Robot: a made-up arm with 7 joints. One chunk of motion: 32 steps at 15 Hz.
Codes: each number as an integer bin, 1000 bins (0 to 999) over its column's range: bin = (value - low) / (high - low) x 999, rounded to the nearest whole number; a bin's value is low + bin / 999 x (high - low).
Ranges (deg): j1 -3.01..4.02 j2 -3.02..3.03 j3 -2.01..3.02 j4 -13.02..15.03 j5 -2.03..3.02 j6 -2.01..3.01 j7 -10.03..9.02
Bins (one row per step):
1: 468 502 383 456 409 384 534
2: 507 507 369 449 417 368 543
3: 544 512 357 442 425 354 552
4: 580 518 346 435 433 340 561
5: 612 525 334 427 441 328 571
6: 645 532 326 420 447 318 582
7: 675 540 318 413 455 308 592
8: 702 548 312 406 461 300 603
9: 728 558 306 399 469 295 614
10: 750 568 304 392 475 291 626
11: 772 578 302 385 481 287 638
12: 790 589 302 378 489 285 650
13: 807 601 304 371 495 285 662
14: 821 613 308 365 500 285 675
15: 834 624 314 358 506 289 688
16: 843 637 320 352 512 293 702
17: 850 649 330 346 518 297 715
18: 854 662 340 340 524 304 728
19: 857 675 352 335 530 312 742
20: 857 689 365 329 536 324 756
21: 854 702 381 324 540 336 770
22: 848 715 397 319 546 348 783
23: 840 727 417 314 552 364 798
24: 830 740 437 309 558 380 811
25: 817 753 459 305 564 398 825
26: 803 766 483 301 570 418 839
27: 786 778 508 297 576 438 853
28: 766 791 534 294 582 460 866
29: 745 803 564 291 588 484 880
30: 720 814 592 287 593 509 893
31: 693 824 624 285 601 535 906
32: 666 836 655 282 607 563 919
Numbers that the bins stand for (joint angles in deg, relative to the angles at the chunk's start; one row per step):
1: 0.28 0.02 -0.08 -0.22 0.04 -0.08 0.15
2: 0.56 0.05 -0.15 -0.41 0.08 -0.16 0.32
3: 0.82 0.08 -0.21 -0.61 0.12 -0.23 0.50
4: 1.07 0.12 -0.27 -0.81 0.16 -0.30 0.67
5: 1.30 0.16 -0.33 -1.03 0.20 -0.36 0.86
6: 1.53 0.20 -0.37 -1.23 0.23 -0.41 1.07
7: 1.74 0.25 -0.41 -1.42 0.27 -0.46 1.26
8: 1.93 0.30 -0.44 -1.62 0.30 -0.50 1.47
9: 2.11 0.36 -0.47 -1.82 0.34 -0.53 1.68
10: 2.27 0.42 -0.48 -2.01 0.37 -0.55 1.91
11: 2.42 0.48 -0.49 -2.21 0.40 -0.57 2.14
12: 2.55 0.55 -0.49 -2.41 0.44 -0.58 2.36
13: 2.67 0.62 -0.48 -2.60 0.47 -0.58 2.59
14: 2.77 0.69 -0.46 -2.77 0.50 -0.58 2.84
15: 2.86 0.76 -0.43 -2.97 0.53 -0.56 3.09
16: 2.92 0.84 -0.40 -3.14 0.56 -0.54 3.36
17: 2.97 0.91 -0.35 -3.30 0.59 -0.52 3.60
18: 3.00 0.99 -0.30 -3.47 0.62 -0.48 3.85
19: 3.02 1.07 -0.24 -3.61 0.65 -0.44 4.12
20: 3.02 1.15 -0.17 -3.78 0.68 -0.38 4.39
21: 3.00 1.23 -0.09 -3.92 0.70 -0.32 4.65
22: 2.96 1.31 -0.01 -4.06 0.73 -0.26 4.90
23: 2.90 1.38 0.09 -4.20 0.76 -0.18 5.19
24: 2.83 1.46 0.19 -4.34 0.79 -0.10 5.44
25: 2.74 1.54 0.30 -4.46 0.82 -0.01 5.70
26: 2.64 1.62 0.42 -4.57 0.85 0.09 5.97
27: 2.52 1.69 0.55 -4.68 0.88 0.19 6.24
28: 2.38 1.77 0.68 -4.77 0.91 0.30 6.48
29: 2.23 1.84 0.83 -4.85 0.94 0.42 6.75
30: 2.06 1.91 0.97 -4.96 0.97 0.55 7.00
31: 1.87 1.97 1.13 -5.02 1.01 0.68 7.25
32: 1.68 2.04 1.29 -5.10 1.04 0.82 7.49

